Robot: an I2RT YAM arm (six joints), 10 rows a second.
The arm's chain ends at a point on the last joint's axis. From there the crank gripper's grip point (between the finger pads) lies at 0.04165 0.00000 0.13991 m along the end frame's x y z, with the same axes.
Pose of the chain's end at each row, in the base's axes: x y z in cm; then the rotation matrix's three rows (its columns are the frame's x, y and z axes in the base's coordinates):
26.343 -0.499 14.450; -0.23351 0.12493 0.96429; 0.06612 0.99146 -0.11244; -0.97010 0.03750 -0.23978
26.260 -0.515 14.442; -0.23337 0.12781 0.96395; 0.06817 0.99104 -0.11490; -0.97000 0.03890 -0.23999
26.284 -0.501 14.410; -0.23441 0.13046 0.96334; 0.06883 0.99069 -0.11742; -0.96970 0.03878 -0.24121
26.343 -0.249 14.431; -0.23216 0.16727 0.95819; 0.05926 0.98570 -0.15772; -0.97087 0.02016 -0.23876
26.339 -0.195 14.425; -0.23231 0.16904 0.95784; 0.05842 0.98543 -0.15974; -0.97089 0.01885 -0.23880
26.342 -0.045 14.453; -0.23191 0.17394 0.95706; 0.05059 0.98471 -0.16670; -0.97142 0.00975 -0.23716
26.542 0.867 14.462; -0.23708 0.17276 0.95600; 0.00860 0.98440 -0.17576; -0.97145 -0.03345 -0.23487
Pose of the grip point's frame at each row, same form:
38.862 -1.797 7.055; -0.23351 0.12493 0.96429; 0.06612 0.99146 -0.11244; -0.97010 0.03750 -0.23978
38.775 -1.839 7.044; -0.23337 0.12781 0.96395; 0.06817 0.99104 -0.11490; -0.97000 0.03890 -0.23999
38.786 -1.857 6.996; -0.23441 0.13046 0.96334; 0.06883 0.99069 -0.11742; -0.96970 0.03878 -0.24121
38.782 -2.209 7.047; -0.23216 0.16727 0.95819; 0.05926 0.98570 -0.15772; -0.97087 0.02016 -0.23876
38.773 -2.187 7.040; -0.23231 0.16904 0.95784; 0.05842 0.98543 -0.15974; -0.97089 0.01885 -0.23880
38.766 -2.167 7.089; -0.23191 0.17394 0.95706; 0.05059 0.98471 -0.16670; -0.97142 0.00975 -0.23716
38.930 -1.556 7.130; -0.23708 0.17276 0.95600; 0.00860 0.98440 -0.17576; -0.97145 -0.03345 -0.23487

